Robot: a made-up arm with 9 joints. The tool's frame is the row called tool.
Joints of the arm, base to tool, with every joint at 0 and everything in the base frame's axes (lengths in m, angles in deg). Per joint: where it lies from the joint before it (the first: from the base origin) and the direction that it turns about. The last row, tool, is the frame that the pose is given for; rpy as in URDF.
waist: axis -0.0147 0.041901 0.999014 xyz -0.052 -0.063 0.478
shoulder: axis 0 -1 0 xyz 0.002 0.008 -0.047
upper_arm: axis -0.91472 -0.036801 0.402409 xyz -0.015 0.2 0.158
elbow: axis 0 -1 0 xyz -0.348 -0.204 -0.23
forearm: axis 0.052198 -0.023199 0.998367 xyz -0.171 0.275 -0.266
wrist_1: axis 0 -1 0 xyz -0.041 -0.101 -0.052
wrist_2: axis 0 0 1 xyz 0.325 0.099 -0.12
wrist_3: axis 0 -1 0 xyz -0.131 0.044 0.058
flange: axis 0 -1 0 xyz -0.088 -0.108 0.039
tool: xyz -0.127 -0.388 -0.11 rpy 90 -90 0
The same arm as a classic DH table. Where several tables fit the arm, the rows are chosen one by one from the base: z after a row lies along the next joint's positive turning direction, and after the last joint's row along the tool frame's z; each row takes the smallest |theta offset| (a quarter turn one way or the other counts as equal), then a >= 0, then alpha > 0; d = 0 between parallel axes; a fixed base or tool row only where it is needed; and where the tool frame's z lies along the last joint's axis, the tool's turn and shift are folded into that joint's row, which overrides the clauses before.
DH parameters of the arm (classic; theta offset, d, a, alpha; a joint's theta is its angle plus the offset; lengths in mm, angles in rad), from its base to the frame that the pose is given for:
base (fixed): 0.3374 1428.2 -69.9 -0.0444
waist: -0.3377 -998.2 1.3 1.6127
shoulder: 1.1416 -212.8 138.6 -1.5340
upper_arm: 0.0000 303.5 -350.7 1.5340
elbow: -1.2086 -72.9 -156.9 -1.5476
forearm: 0.0000 -328.7 -38.2 1.5476
wrist_1: 0.0522 3.3 325.0 -1.5708
wrist_2: 0.0000 -62.0 -131.0 1.5708
wrist_3: -0.4172 0.0 -96.3 0.0000
flange: 1.1310 0.0 -168.0 0.0000
tool (fixed): 0.8570 452.0 0.0 0.0000

